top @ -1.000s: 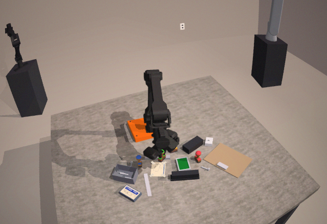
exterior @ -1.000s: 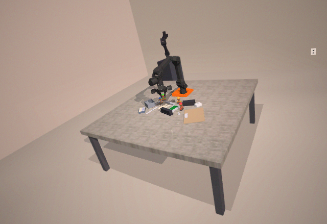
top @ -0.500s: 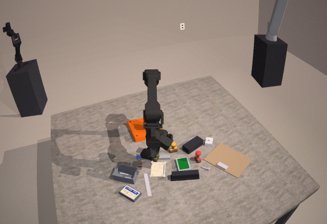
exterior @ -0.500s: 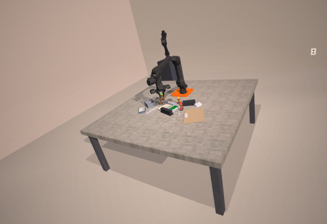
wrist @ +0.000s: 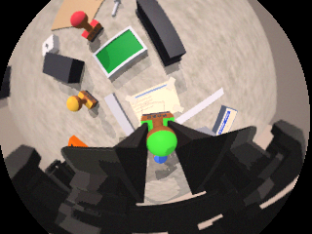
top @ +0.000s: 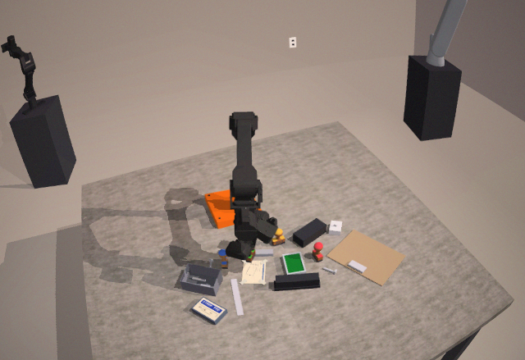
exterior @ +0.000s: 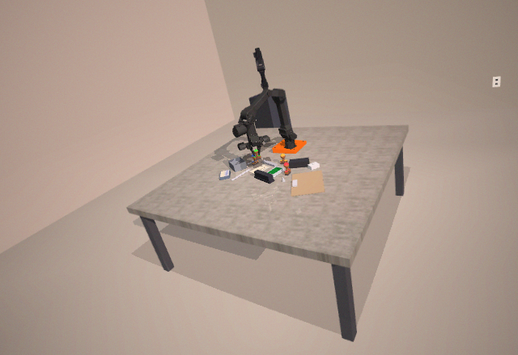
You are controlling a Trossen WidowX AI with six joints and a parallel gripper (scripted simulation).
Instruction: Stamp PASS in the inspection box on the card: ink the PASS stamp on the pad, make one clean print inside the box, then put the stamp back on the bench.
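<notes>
Right now my gripper tip is 9 cm above the cream card and 1 cm short of it. From my gripper tip the other things lie so: blue stamp (8 cm to the right, 6 cm below, 4 cm behind); green-topped stamp (right at my gripper tip); white strip (10 cm ahead, 8 cm below, 6 cm to the right).
</notes>
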